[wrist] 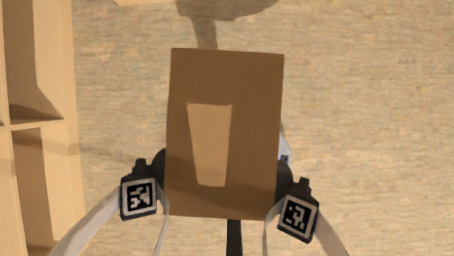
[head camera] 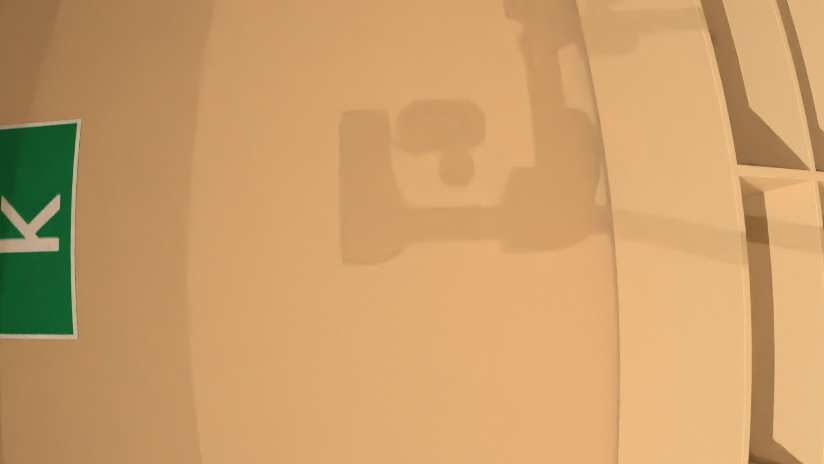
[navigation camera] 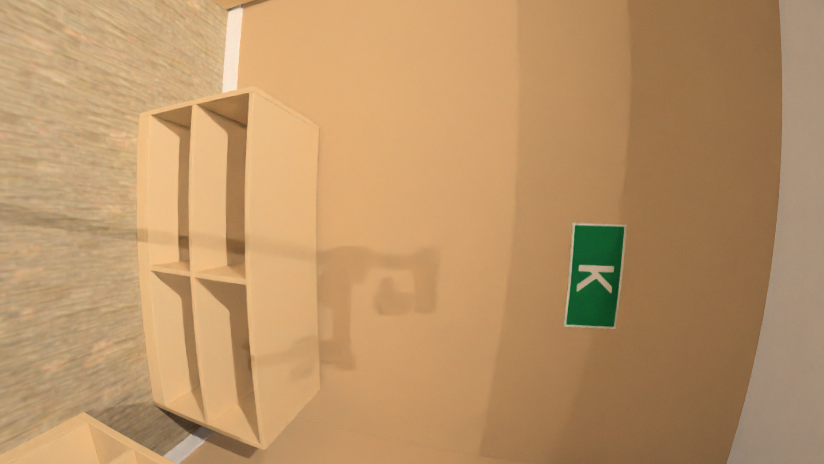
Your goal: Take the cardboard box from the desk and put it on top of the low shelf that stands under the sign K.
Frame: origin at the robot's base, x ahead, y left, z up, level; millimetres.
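Seen in the pictures: gripper, fingertip midpoint: (wrist: 222, 173).
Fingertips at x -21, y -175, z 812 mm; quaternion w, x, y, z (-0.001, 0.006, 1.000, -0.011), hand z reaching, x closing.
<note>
A point is followed by its place in that frame.
The brown cardboard box (wrist: 255, 125) {z 866, x -37, y -220 mm} is between the two fingertips in the wrist view, and my gripper (wrist: 222, 173) {z 812, x -21, y -175 mm} is shut on it. The box is above the floor, to the right of a light wooden shelf (wrist: 71, 100) {z 31, x 667, y -175 mm} at the left edge. The low shelf under the sign stands against the wall in the navigation view (navigation camera: 282, 201) {z 610, x 780, y 186 mm} and shows at the right of the head view (head camera: 680, 322) {z 611, x 798, y 168 mm}; its top bears a shadow. The green sign K (head camera: 40, 288) {z 1725, x 1042, y 70 mm} (navigation camera: 595, 311) {z 1765, x 1074, y -175 mm} is on the wall. The gripper does not show in the head or navigation view.
Another wooden shelf unit (navigation camera: 83, 423) {z 70, x 464, y -598 mm} stands at the lower left of the navigation view, near the low shelf's end. The patterned floor (navigation camera: 69, 144) {z 0, x 415, y 323 mm} (wrist: 375, 100) {z 0, x -642, y -305 mm} lies in front of the low shelf. Shadows of the robot fall on the wall (head camera: 288, 345) {z 1251, x 1030, y 174 mm} (navigation camera: 403, 144) {z 991, x 992, y 460 mm}.
</note>
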